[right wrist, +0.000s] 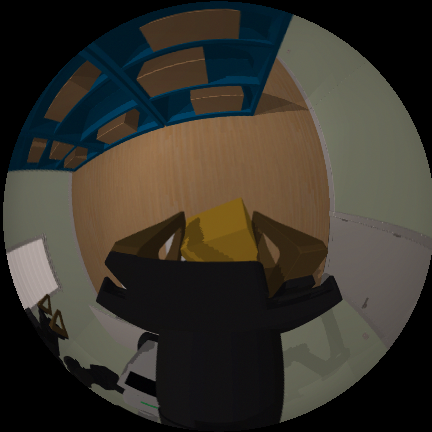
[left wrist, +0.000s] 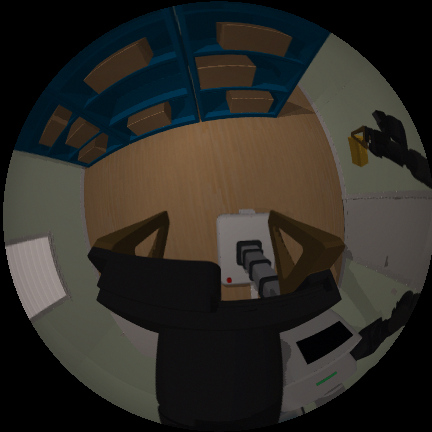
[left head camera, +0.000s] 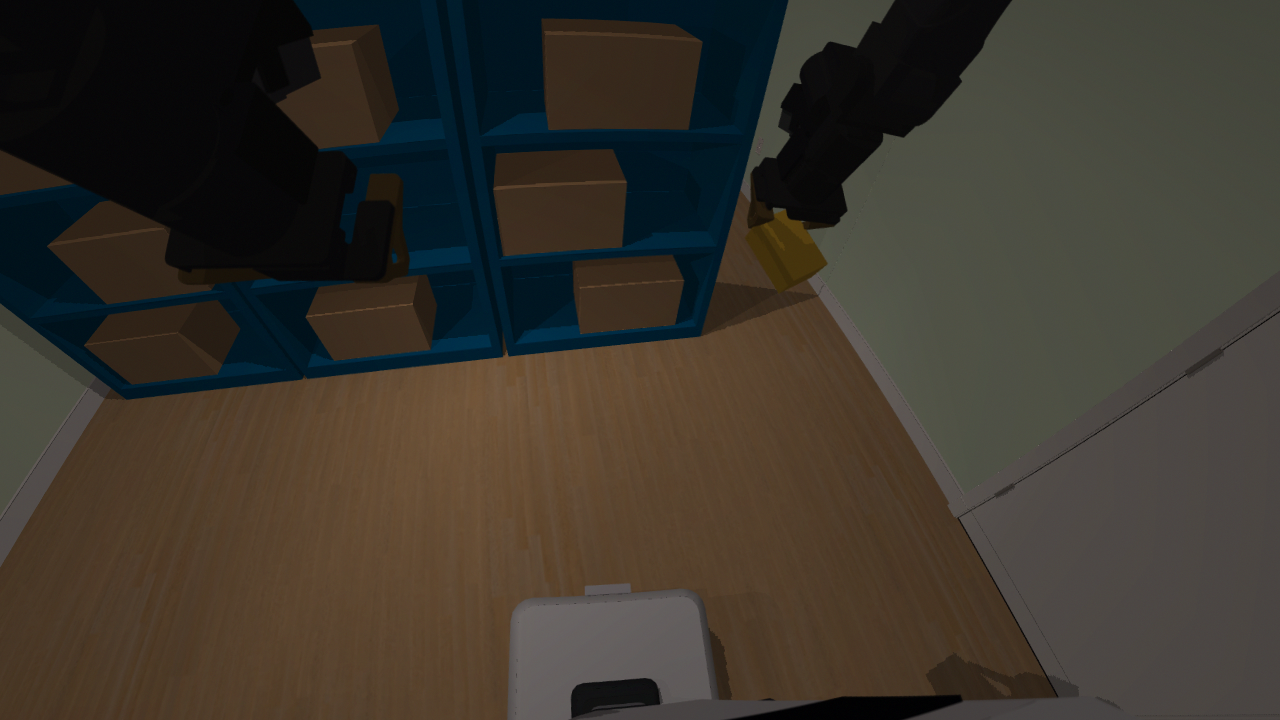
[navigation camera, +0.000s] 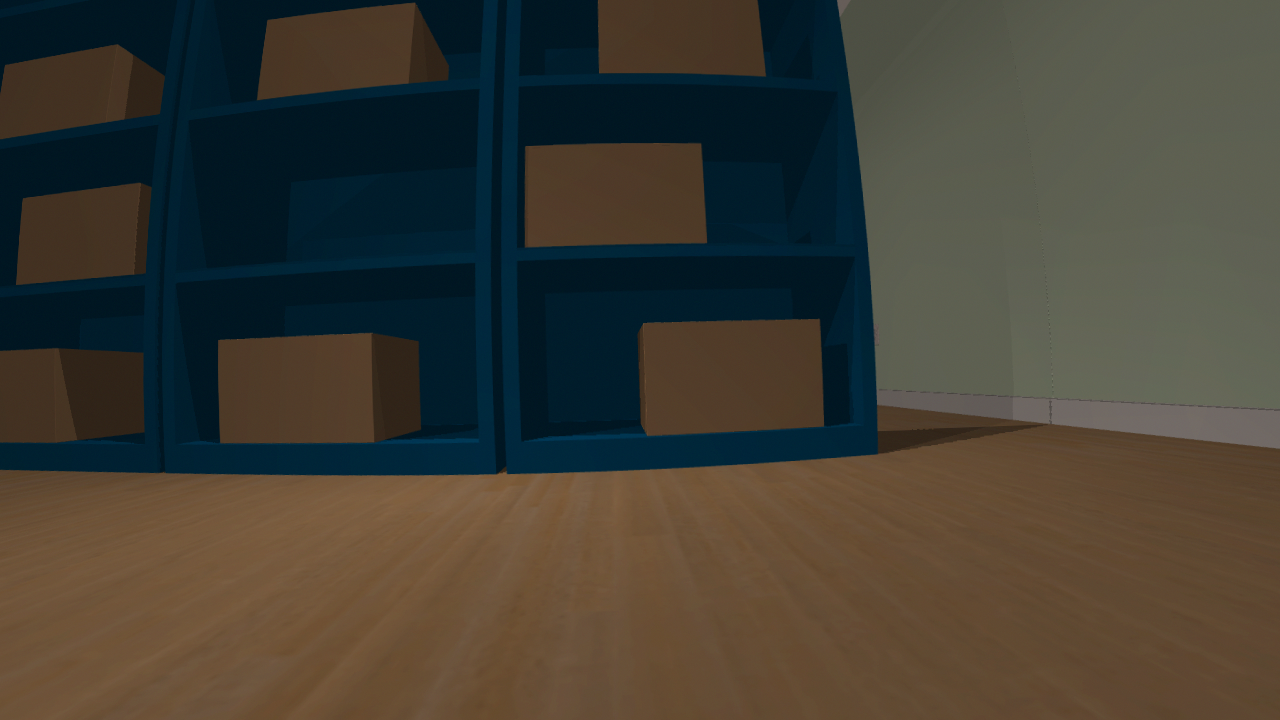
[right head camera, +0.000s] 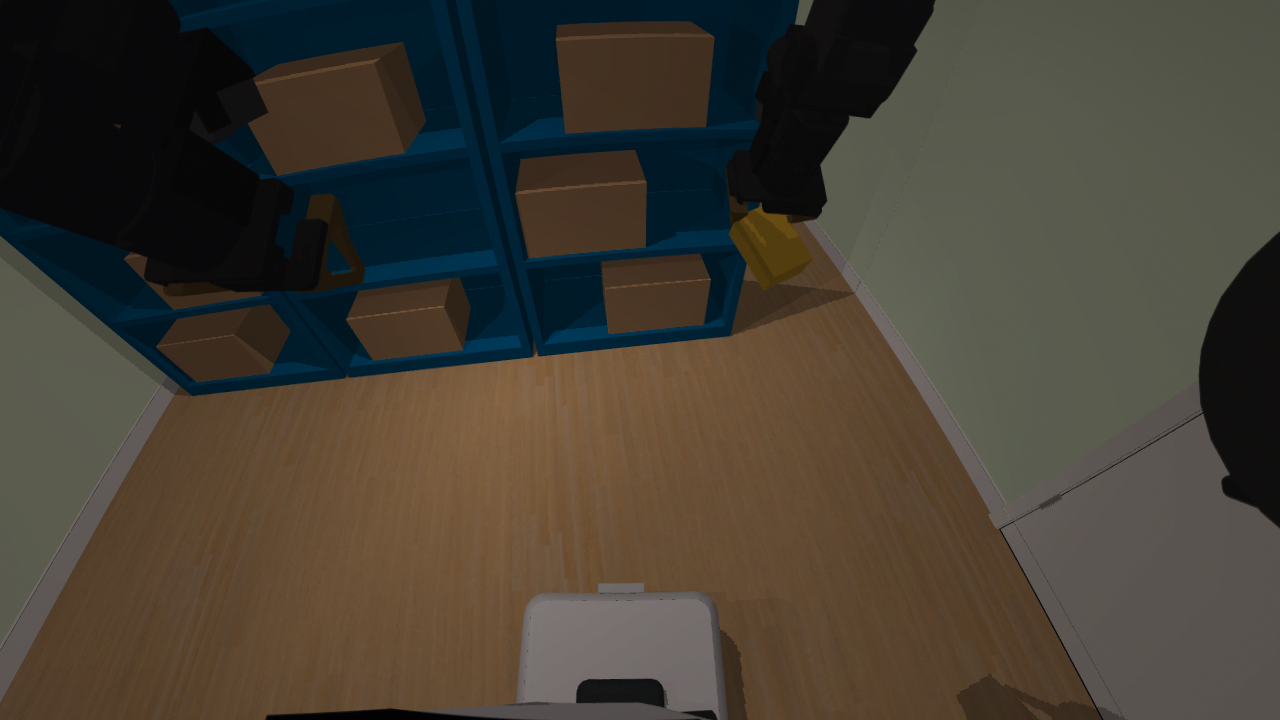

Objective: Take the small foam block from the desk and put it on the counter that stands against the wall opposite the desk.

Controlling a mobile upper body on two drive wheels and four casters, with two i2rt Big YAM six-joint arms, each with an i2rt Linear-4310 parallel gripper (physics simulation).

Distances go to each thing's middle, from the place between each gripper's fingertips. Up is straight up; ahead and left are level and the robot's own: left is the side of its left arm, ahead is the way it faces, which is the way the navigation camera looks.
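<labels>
The yellow foam block (right head camera: 774, 252) is 110 mm lower than my left hand, 440 mm to the right of it and 180 mm forward of it. As for my right gripper, I see it 10 mm higher than the yellow foam block, 10 mm to the left of the block and 40 mm beyond it.
</labels>
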